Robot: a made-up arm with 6 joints.
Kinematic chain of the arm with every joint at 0, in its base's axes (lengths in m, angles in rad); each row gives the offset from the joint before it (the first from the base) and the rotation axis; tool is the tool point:
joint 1: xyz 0 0 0.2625 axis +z
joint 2: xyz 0 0 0 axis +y
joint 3: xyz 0 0 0.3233 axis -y
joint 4: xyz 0 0 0 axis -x
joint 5: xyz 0.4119 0 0 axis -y
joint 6: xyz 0 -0.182 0 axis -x
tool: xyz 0 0 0
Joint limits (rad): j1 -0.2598..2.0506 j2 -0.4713..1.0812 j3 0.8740..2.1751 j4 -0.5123..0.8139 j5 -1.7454..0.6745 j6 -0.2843..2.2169
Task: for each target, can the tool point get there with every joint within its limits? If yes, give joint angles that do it. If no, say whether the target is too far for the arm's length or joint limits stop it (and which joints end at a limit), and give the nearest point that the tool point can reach.
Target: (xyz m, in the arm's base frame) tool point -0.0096 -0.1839 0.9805
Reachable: yes | joints 0.2862 0.1674 1.8874 0.3034 -0.2055 1.0750
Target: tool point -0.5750 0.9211 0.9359
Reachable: no: too far | nearest point -0.1854 0.6271 0.6618 | short by 0.560 m
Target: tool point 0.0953 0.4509 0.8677
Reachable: yes | joints 1.6679 0.5128 1.0896 0.7054 -1.4545 1.4443
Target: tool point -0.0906 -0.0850 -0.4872
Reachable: no: joint limits stop it (at a limit: joint 1, joint 2, joint 3, joint 4) | nearest point 0.6068 -0.3254 0.2425 | short by 1.038 m
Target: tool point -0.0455 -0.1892 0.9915
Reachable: yes | joints 0.4611 0.0037 1.6280 0.6100 -0.7526 0.2723
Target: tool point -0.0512 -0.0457 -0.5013
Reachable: no: joint limits stop it (at a limit: joint 1, joint 2, joint 3, joint 4) | nearest point 0.6068 -0.3254 0.2425 | short by 1.032 m
